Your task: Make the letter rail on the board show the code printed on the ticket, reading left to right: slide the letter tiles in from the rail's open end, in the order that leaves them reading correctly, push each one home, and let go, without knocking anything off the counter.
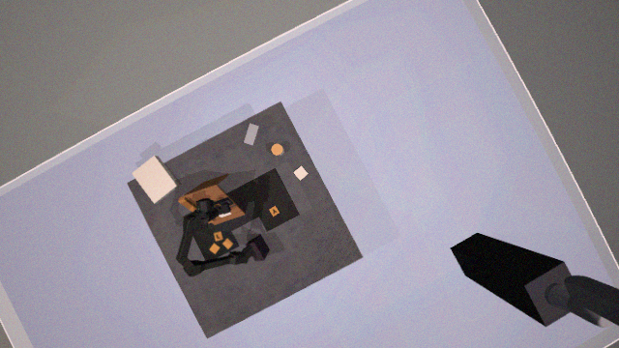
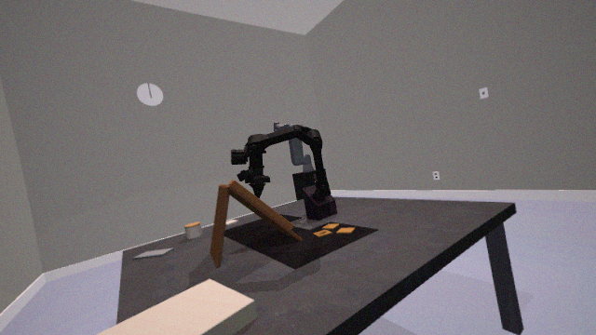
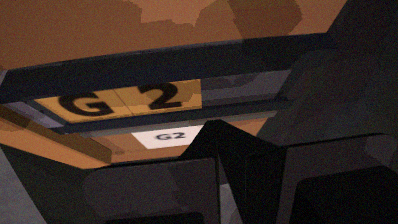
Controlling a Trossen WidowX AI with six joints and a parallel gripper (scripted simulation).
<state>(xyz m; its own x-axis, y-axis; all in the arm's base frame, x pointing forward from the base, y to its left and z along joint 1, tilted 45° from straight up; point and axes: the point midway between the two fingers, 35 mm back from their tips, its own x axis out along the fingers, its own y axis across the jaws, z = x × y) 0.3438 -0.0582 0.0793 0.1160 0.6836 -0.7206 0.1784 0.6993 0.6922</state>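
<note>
Now: the letter tile 3 cm ahead of my gripper tip, 3 cm to the left of it and 2 cm below it. From my gripper tip the other things lie so: grey card: 38 cm ahead, 37 cm to the right, 17 cm below; white ticket: 3 cm behind, 5 cm to the left, 10 cm below; black mat: 14 cm behind, 2 cm to the right, 17 cm below.
</note>
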